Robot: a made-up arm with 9 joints. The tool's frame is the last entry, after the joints.
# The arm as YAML. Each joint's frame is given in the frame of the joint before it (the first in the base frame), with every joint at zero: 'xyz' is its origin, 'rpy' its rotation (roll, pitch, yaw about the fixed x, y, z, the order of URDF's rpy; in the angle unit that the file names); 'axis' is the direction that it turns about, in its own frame. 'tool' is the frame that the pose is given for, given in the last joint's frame.
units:
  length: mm
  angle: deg
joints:
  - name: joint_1
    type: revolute
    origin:
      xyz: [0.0, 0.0, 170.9]
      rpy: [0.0, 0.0, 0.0]
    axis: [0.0, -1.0, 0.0]
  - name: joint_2
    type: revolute
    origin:
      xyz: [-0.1, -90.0, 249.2]
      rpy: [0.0, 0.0, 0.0]
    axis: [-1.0, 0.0, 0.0]
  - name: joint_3
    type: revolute
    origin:
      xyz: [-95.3, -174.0, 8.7]
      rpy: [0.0, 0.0, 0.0]
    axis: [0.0, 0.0, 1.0]
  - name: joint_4
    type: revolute
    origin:
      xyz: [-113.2, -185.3, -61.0]
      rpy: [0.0, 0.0, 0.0]
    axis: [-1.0, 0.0, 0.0]
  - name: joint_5
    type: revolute
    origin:
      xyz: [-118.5, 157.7, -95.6]
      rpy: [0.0, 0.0, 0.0]
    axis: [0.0, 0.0, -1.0]
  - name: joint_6
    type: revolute
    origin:
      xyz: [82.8, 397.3, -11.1]
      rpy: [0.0, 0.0, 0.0]
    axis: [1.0, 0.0, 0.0]
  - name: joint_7
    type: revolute
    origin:
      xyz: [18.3, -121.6, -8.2]
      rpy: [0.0, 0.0, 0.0]
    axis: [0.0, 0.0, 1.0]
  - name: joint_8
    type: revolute
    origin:
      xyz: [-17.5, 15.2, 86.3]
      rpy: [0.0, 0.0, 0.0]
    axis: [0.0, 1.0, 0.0]
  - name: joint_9
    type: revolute
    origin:
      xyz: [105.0, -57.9, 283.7]
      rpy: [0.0, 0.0, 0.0]
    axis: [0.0, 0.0, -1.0]
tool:
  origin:
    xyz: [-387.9, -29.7, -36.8]
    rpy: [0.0, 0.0, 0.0]
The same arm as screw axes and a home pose.
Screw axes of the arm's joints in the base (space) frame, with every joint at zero. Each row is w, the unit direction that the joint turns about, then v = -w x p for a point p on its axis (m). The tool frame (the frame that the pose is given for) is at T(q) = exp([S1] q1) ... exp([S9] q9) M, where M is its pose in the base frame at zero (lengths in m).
S1: w 0 -1 0 v 0.1709 0 0
S2: w -1 0 0 v 0 -0.4201 -0.09
S3: w 0 0 1 v -0.264 0.0954 0
S4: w -1 0 0 v 0 -0.3678 -0.4493
S5: w 0 0 -1 v 0.2916 -0.3271 0
S6: w 1 0 0 v 0 0.2611 -0.1057
S7: w 0 0 1 v -0.0159 0.226 0
S8: w 0 1 0 v -0.3392 0 -0.2435
S9: w 0 0 -1 v 0.0586 -0.1385 0
M: xyz -0.5264 -0.0883 0.5861 (m) quaternion w x y z 1 0 0 0

